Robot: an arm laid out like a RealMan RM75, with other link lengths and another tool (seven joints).
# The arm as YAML. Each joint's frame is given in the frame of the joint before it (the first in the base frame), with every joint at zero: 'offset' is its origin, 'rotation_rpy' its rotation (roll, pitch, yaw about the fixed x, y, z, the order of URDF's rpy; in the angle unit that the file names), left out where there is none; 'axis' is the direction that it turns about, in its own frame. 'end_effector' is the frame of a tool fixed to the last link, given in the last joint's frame.
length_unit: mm
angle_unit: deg
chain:
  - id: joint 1
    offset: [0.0, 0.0, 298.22]
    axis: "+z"
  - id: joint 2
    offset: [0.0, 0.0, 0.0]
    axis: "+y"
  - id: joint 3
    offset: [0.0, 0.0, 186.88]
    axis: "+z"
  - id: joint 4
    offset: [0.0, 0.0, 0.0]
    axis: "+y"
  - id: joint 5
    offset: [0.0, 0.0, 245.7]
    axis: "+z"
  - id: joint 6
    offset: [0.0, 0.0, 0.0]
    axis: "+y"
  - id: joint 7
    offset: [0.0, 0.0, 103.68]
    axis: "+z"
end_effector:
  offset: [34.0, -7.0, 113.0]
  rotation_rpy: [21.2, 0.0, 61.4]
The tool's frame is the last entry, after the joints.
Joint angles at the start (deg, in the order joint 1, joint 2, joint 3, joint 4, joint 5, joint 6, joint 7): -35.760, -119.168, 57.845, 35.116, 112.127, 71.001, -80.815
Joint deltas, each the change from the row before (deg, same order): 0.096, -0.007, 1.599, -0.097, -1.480, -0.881, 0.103; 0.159, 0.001, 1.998, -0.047, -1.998, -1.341, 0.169; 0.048, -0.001, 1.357, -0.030, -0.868, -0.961, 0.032; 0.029, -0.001, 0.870, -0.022, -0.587, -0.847, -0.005; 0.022, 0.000, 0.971, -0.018, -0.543, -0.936, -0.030; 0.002, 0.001, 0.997, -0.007, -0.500, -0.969, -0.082; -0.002, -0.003, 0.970, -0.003, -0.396, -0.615, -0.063; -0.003, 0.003, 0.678, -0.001, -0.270, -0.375, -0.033; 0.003, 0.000, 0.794, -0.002, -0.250, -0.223, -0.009
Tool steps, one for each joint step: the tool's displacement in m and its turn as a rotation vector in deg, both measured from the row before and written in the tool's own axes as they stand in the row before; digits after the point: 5 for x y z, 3 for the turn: 0.00176, 0.00047, 0.00332, 0.221, 0.123, 0.151; 0.00137, -0.00027, 0.00410, 0.504, -0.056, 0.252; 0.00049, 0.00120, 0.00270, -0.073, -0.149, 0.355; -0.00047, 0.00043, 0.00184, 0.054, -0.303, 0.263; -0.00054, 0.00080, 0.00200, -0.036, -0.347, 0.331; -0.00055, 0.00084, 0.00210, -0.075, -0.372, 0.347; 0.00064, 0.00149, 0.00186, -0.254, -0.071, 0.289; 0.00063, 0.00111, 0.00125, -0.200, 0.000, 0.202; 0.00148, 0.00183, 0.00129, -0.363, 0.191, 0.216
